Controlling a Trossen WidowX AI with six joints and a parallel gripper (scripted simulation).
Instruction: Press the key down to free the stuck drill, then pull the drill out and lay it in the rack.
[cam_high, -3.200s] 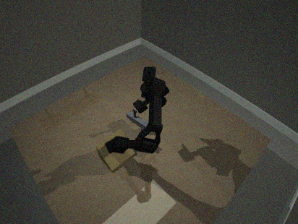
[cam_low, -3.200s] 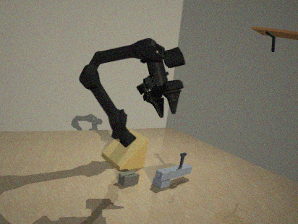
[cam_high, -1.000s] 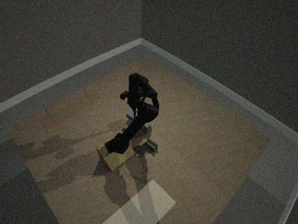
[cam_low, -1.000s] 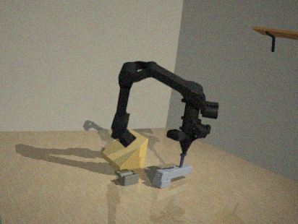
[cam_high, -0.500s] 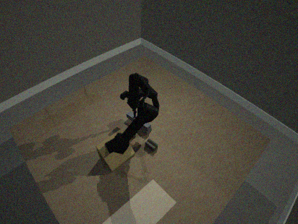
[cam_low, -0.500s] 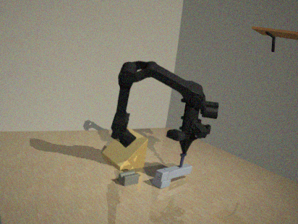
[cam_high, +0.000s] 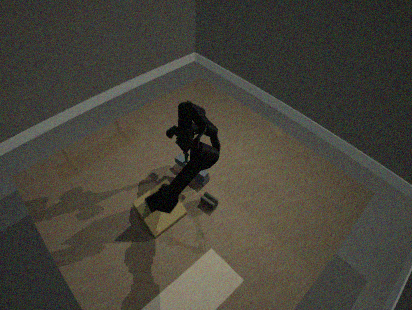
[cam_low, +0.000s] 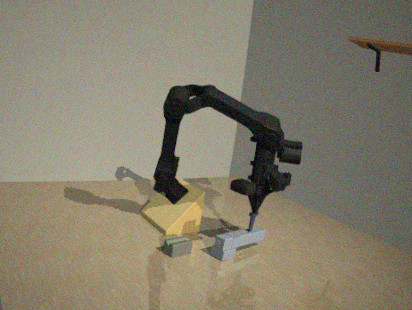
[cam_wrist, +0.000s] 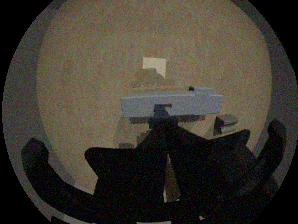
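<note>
The key is 30 mm below my gripper tip. The rest, counted from my gripper tip: drill: 80 mm below, 60 mm to the right, 10 mm ahead; rack: 220 mm to the right, 100 mm below, 40 mm behind; grey block: 90 mm below, 40 mm to the right, 10 mm ahead.
</note>
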